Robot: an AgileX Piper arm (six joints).
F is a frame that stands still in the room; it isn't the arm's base.
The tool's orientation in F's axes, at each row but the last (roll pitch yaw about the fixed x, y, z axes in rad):
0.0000 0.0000 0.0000
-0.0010 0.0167 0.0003
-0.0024 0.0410 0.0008
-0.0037 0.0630 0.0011
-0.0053 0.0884 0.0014
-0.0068 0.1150 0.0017
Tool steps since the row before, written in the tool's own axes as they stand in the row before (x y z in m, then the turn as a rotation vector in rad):
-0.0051 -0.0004 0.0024 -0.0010 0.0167 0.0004
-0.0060 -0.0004 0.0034 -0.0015 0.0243 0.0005
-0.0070 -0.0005 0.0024 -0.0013 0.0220 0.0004
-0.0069 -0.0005 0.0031 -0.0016 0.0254 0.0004
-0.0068 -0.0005 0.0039 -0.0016 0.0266 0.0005
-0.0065 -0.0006 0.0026 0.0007 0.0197 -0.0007
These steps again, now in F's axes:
-0.0051 -0.0004 0.0024 -0.0010 0.0167 0.0004
-0.0059 -0.0004 0.0035 -0.0015 0.0243 0.0005
-0.0069 -0.0005 0.0027 -0.0013 0.0220 0.0004
-0.0067 -0.0005 0.0035 -0.0016 0.0254 0.0004
-0.0064 -0.0005 0.0045 -0.0016 0.0266 0.0005
-0.0062 -0.0006 0.0033 0.0006 0.0197 -0.0009

